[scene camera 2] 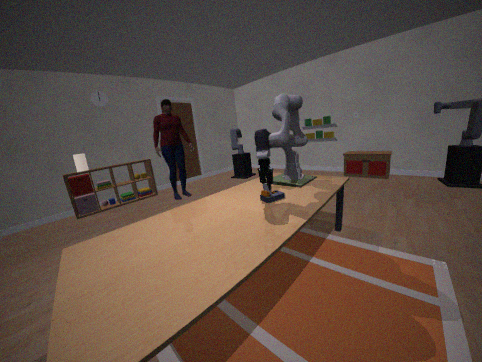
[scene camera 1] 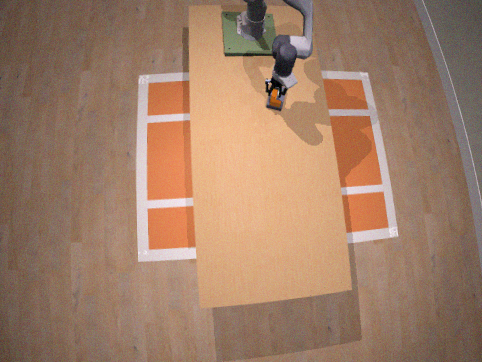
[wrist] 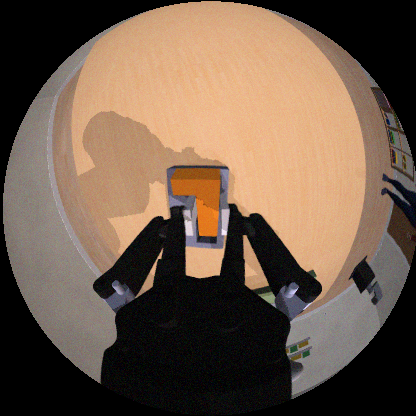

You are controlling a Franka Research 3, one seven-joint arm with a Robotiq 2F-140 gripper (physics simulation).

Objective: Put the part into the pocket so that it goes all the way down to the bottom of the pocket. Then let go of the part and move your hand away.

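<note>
The orange L-shaped part [scene camera 1: 275,97] [wrist: 208,216] is held by its long leg between the pads of my gripper [wrist: 207,198], which is shut on it. The part is over the opening of the blue-grey pocket block [scene camera 1: 273,108] [scene camera 2: 273,198] [wrist: 225,186], with its wide end toward the block's far edge in the wrist view. A dark gap of the pocket shows at the near end of the leg. How deep the part sits is hidden by the fingers and the view angle. The block rests on the table.
The wooden table [scene camera 1: 265,200] [scene camera 2: 175,255] carries the block. The arm's green base plate [scene camera 1: 235,48] [scene camera 2: 306,180] lies behind it. Away from the table are a standing person [scene camera 2: 170,135], a low shelf unit and other robots.
</note>
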